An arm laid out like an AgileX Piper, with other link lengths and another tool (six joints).
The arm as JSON. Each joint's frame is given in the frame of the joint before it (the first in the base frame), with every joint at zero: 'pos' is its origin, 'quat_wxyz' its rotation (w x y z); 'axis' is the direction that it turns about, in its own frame. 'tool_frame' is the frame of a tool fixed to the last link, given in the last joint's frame.
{
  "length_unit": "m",
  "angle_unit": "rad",
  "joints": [
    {
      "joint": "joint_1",
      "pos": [
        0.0,
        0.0,
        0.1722
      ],
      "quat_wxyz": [
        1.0,
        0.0,
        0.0,
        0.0
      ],
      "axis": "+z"
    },
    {
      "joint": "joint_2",
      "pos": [
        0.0,
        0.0,
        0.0
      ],
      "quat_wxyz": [
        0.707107,
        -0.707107,
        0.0,
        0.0
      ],
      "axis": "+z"
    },
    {
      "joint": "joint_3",
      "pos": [
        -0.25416,
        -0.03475,
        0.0
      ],
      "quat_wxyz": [
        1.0,
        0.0,
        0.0,
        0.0
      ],
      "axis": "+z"
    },
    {
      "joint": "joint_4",
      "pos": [
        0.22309,
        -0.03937,
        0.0
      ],
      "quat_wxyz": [
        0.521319,
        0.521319,
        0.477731,
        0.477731
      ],
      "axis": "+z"
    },
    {
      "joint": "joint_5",
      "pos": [
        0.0,
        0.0,
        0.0
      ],
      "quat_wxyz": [
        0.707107,
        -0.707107,
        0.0,
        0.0
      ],
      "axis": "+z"
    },
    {
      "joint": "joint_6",
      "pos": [
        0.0,
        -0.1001,
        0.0
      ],
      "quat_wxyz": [
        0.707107,
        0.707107,
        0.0,
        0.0
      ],
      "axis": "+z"
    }
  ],
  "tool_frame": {
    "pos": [
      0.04,
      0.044,
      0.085
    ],
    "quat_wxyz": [
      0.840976,
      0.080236,
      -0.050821,
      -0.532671
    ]
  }
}
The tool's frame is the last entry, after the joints.
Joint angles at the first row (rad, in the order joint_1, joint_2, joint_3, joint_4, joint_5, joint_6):
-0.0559 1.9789 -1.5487 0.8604 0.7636 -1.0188
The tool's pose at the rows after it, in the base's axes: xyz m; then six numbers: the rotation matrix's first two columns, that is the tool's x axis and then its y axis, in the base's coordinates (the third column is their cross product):
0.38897 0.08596 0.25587 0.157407 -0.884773 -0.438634 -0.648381 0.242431 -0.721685
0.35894 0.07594 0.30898 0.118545 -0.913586 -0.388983 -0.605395 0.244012 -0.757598
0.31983 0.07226 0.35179 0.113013 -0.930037 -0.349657 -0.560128 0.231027 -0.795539
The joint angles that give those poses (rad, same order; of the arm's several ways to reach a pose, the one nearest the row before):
-0.0739 1.8230 -1.6141 0.6854 0.8618 -0.8108
-0.0791 1.6619 -1.6434 0.5370 0.9511 -0.6434
-0.0791 1.5024 -1.6479 0.4548 1.0388 -0.5585

